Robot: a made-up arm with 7 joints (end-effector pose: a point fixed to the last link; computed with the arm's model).
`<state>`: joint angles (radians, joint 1 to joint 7).
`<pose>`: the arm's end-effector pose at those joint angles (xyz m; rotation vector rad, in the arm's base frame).
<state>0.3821 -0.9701 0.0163 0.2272 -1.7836 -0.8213 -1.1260</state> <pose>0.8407 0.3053 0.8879 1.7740 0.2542 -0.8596</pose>
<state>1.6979 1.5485 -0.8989 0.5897 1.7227 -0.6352 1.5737</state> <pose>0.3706 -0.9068 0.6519 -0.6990 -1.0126 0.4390</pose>
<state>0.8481 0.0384 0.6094 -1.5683 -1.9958 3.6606 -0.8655</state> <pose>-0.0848 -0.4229 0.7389 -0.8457 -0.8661 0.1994</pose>
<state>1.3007 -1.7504 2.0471 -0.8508 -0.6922 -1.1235 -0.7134</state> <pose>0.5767 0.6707 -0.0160 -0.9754 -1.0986 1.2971</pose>
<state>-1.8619 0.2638 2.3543 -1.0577 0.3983 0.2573 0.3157</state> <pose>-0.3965 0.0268 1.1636 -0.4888 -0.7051 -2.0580</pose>
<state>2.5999 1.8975 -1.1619 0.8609 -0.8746 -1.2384 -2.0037</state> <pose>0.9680 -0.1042 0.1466 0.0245 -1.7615 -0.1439</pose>
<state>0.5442 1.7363 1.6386 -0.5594 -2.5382 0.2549 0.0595</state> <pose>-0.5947 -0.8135 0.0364 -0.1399 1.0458 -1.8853</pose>
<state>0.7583 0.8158 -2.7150 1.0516 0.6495 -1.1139 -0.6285</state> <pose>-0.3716 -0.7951 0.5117 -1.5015 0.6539 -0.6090</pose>
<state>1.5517 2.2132 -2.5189 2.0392 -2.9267 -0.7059 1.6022</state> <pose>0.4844 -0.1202 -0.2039 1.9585 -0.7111 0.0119</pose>
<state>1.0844 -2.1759 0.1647 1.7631 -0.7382 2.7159 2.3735</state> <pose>0.0579 0.2201 -0.3684 -2.3606 1.2331 1.0941</pose>
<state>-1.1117 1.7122 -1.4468 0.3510 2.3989 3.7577 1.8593</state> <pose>-0.6073 0.7513 0.3507 0.9110 -2.1015 1.3712</pose>
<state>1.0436 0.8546 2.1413 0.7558 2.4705 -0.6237 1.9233</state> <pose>-0.5947 -0.7229 0.6751 0.4448 1.4767 -0.3431</pose>
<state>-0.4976 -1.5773 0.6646 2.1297 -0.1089 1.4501 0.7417</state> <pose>0.4447 0.0358 -0.0682 -2.1777 1.0339 0.9029</pose>
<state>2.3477 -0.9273 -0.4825 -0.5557 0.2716 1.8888 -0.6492</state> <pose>-0.4306 0.3667 1.0468 0.3032 -0.1183 -1.4785</pose>
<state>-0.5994 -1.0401 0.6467 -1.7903 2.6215 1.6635 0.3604</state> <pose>0.0429 -0.3349 0.9300 0.5396 -0.7904 -0.5563</pose>
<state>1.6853 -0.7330 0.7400 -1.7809 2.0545 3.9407 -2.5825</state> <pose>0.2109 0.0586 0.9186 -1.8140 0.2245 0.2939</pose>
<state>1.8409 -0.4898 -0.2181 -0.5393 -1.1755 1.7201 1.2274</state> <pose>-0.1481 0.1280 1.2246 0.2764 -0.0912 -1.4309</pose>
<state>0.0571 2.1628 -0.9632 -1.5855 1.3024 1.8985 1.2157</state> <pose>-0.3416 0.2584 -0.2056 -0.9221 2.0778 0.5315</pose>
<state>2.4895 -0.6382 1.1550 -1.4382 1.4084 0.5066 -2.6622</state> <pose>0.1475 0.5201 0.9773 -0.2337 0.7826 -1.5794</pose>
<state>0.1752 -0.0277 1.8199 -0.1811 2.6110 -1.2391 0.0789</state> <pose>-0.0728 -0.2337 1.3238 1.8896 -2.2370 0.0641</pose>
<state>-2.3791 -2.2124 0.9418 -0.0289 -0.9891 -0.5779 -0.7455</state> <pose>-0.7055 -0.5188 -0.2957 -1.3077 1.4308 0.0678</pose>
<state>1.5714 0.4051 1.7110 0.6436 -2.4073 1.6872 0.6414</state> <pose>-0.1882 -0.5653 1.0886 1.0230 -0.0891 -1.6189</pose>
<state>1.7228 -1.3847 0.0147 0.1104 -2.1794 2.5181 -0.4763</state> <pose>-0.2304 0.9269 0.4834 2.1179 -1.5190 -1.6870</pose>
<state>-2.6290 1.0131 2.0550 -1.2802 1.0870 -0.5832 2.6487</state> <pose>0.2384 0.7173 0.8240 -2.0964 1.3240 -0.7617</pose>
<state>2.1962 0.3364 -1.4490 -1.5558 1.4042 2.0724 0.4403</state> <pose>-0.1389 -0.3926 0.8469 1.8020 -0.3456 -0.2601</pose>
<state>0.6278 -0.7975 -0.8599 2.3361 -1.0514 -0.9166 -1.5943</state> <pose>0.5328 -0.1102 0.2877 -0.6571 -0.1778 2.6833</pose>
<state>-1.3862 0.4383 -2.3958 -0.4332 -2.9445 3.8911 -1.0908</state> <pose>-0.0481 0.1359 1.2218 -2.3267 -0.5471 1.1221</pose>
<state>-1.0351 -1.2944 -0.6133 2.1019 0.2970 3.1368 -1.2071</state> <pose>-0.0240 -0.5147 0.1087 1.5611 0.1882 -0.2069</pose>
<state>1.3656 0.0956 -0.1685 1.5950 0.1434 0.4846 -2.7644</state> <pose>0.2571 0.4495 0.9378 -1.0616 2.5631 0.7184</pose>
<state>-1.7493 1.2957 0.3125 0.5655 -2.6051 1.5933 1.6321</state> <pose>0.3292 0.8123 0.7698 -0.5595 0.5231 0.5829</pose>
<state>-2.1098 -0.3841 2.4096 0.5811 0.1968 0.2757 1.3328</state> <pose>0.0229 -0.2092 1.3285 -1.3439 0.8376 -0.7764</pose>
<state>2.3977 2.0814 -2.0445 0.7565 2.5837 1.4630 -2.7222</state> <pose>0.8359 -0.1224 -0.1840 -1.8201 1.4990 -0.8979</pose>
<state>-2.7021 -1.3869 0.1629 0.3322 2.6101 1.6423 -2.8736</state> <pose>-0.8669 -0.4889 0.2726 0.5054 -1.7159 0.2592</pose>
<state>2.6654 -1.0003 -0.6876 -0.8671 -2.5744 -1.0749 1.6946</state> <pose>-0.5779 -0.0184 0.9496 -1.0677 1.9775 -0.3927</pose>
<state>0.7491 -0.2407 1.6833 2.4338 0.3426 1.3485 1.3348</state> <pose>-0.2066 0.2516 0.5301 -2.5511 -0.9620 0.7243</pose>
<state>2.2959 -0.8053 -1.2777 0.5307 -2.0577 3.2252 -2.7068</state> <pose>-0.3830 0.7023 0.8515 -2.1201 -1.6482 -0.0878</pose>
